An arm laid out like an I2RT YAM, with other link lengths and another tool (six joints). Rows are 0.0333 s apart.
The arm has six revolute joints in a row. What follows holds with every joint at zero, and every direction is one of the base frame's. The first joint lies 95.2 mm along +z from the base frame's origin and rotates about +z. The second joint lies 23.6 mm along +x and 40 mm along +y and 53.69 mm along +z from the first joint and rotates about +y. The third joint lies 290.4 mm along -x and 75.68 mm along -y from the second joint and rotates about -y. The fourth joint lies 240.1 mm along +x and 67.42 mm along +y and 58.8 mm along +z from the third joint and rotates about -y. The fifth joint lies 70.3 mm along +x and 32.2 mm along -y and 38.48 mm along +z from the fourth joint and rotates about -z. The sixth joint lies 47.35 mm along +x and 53.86 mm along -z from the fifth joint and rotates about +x. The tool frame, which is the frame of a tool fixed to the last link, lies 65 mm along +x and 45 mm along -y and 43 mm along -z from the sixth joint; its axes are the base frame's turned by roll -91.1, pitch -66.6 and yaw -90 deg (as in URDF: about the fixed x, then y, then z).
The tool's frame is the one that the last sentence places.
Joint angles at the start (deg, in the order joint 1, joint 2, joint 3, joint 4, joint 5, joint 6):
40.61 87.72 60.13 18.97 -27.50 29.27
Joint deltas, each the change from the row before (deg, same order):
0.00 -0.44 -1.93 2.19 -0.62 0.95
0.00 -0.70 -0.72 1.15 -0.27 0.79
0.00 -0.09 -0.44 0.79 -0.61 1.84
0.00 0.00 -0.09 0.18 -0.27 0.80
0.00 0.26 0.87 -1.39 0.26 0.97
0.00 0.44 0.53 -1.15 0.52 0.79
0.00 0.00 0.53 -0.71 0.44 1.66
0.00 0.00 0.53 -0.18 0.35 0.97
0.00 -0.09 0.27 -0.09 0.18 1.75
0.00 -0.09 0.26 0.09 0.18 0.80
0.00 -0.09 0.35 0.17 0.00 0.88
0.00 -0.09 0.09 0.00 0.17 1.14
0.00 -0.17 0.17 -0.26 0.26 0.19
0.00 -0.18 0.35 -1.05 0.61 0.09
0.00 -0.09 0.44 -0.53 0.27 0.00
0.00 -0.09 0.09 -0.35 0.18 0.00
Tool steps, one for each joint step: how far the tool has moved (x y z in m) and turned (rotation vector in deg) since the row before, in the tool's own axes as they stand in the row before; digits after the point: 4 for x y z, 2 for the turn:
-0.0055 0.0021 -0.0015 0.87 -0.14 0.62
-0.0004 -0.0034 -0.0018 0.96 0.36 0.26
-0.0030 -0.0013 0.0000 0.66 -0.31 1.62
-0.0013 -0.0005 0.0001 0.21 -0.20 0.75
0.0000 -0.0003 0.0005 -0.71 -0.17 1.35
-0.0009 0.0025 0.0006 -1.06 -0.07 1.30
0.0000 -0.0017 -0.0001 -0.36 0.27 1.75
0.0015 -0.0028 0.0005 0.10 0.44 0.81
-0.0003 -0.0025 0.0000 0.13 0.24 1.63
0.0009 -0.0025 0.0002 0.27 0.32 0.60
0.0009 -0.0035 0.0004 0.49 0.22 0.60
-0.0004 -0.0014 -0.0001 0.07 0.20 1.06
0.0007 -0.0014 -0.0006 -0.04 0.26 0.16
0.0007 -0.0003 -0.0013 -0.67 0.36 0.33
0.0013 -0.0018 -0.0003 -0.11 0.25 0.00
0.0001 -0.0001 -0.0006 -0.21 0.10 0.08

